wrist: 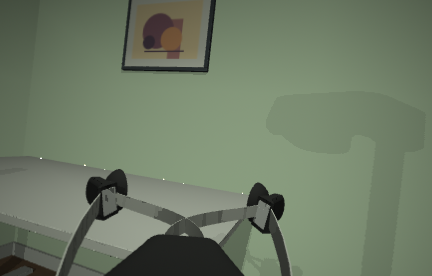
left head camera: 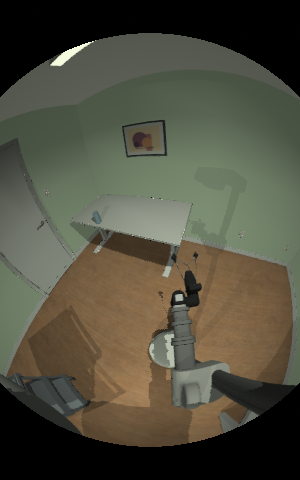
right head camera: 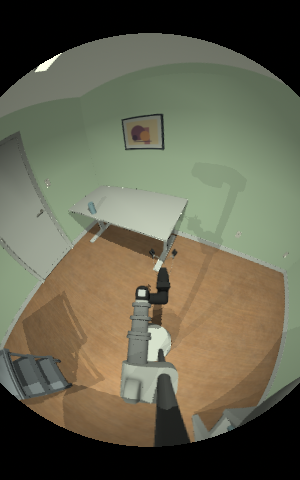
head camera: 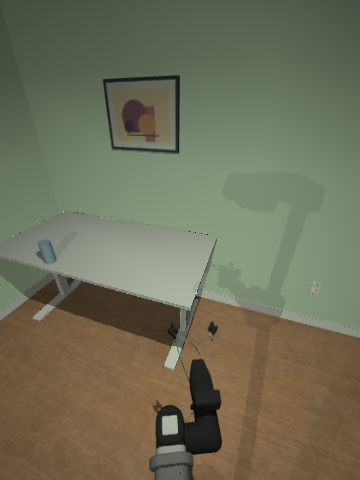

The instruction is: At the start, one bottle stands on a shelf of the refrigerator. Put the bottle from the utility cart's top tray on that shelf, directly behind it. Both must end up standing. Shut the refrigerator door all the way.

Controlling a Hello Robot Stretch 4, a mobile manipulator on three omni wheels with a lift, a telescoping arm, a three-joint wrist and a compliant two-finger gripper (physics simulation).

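Seen in the pictures: gripper, fingertip midpoint: [wrist: 188, 192] [left head camera: 183, 252] [right head camera: 162, 248] [head camera: 192, 323]; robot's base, origin of the base link: [left head camera: 169, 347] [right head camera: 150, 341].
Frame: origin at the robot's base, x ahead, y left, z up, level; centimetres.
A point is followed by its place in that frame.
My gripper [head camera: 193, 330] @[x 58.0, y -9.2, z 89.8 cm] [left head camera: 185, 256] @[x 58.0, y -9.2, z 89.8 cm] [right head camera: 163, 253] @[x 58.0, y -9.2, z 89.8 cm] [wrist: 188, 192] @[x 58.0, y -9.2, z 89.8 cm] is open, its two fingertips wide apart with nothing between them. In the head camera view it is near the right end of a table. The grey utility cart [left head camera: 44, 395] [right head camera: 29, 372] @[x -75.9, y 117.6, z 44.4 cm] shows in part at the lower left of both side head views; no bottle can be made out on it. A pale grey structure [left head camera: 230, 422] [right head camera: 200, 429] is cut off at the lower right, with a small teal patch in the right head view; I cannot tell if it is the refrigerator. The refrigerator's shelves and door cannot be made out.
A grey table [head camera: 135, 260] @[x 125.3, y 18.2, z 69.3 cm] [left head camera: 145, 217] @[x 126.9, y 16.7, z 69.3 cm] [right head camera: 140, 210] @[x 127.0, y 14.0, z 69.3 cm] [wrist: 45, 195] @[x 125.1, y 37.9, z 69.3 cm] stands ahead against the green wall. A blue-grey cylinder [head camera: 47, 251] @[x 126.0, y 71.8, z 78.5 cm] [left head camera: 97, 217] @[x 126.6, y 71.5, z 76.9 cm] [right head camera: 92, 207] @[x 126.9, y 71.1, z 77.7 cm] stands near its left end. A room door [left head camera: 25, 225] @[x 100.4, y 163.6, z 102.3 cm] [right head camera: 22, 215] @[x 95.6, y 165.9, z 103.0 cm] is at the left.
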